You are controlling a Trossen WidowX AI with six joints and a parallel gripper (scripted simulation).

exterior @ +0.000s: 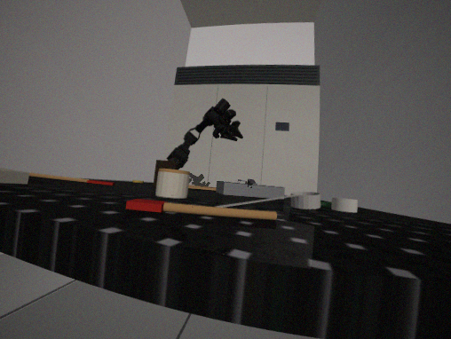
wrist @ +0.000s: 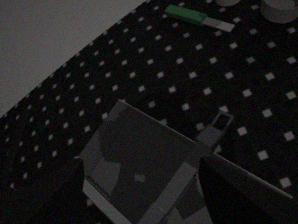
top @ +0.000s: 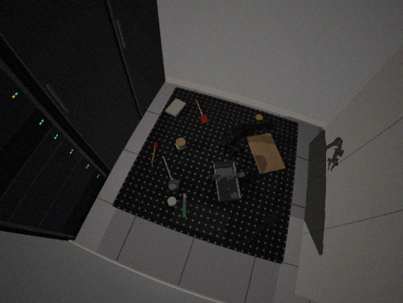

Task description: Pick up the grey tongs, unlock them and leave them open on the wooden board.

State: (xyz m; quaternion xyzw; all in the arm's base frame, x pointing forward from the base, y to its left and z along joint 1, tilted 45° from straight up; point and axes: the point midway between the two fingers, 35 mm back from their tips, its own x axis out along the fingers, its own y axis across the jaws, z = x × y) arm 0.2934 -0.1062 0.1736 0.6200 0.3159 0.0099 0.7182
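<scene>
Now: gripper tip 5 cm short of the yellow lock piece, 1 cm to the right of it and 21 cm above it. From my gripper tip the other things lie so: white disc (35 cm ahead, 28 cm to the right, 25 cm below); then cork-lidded jar (12 cm behind, 39 cm to the right, 24 cm below); then grey roasting tin (6 cm ahead, 6 cm to the left, 24 cm below).
</scene>
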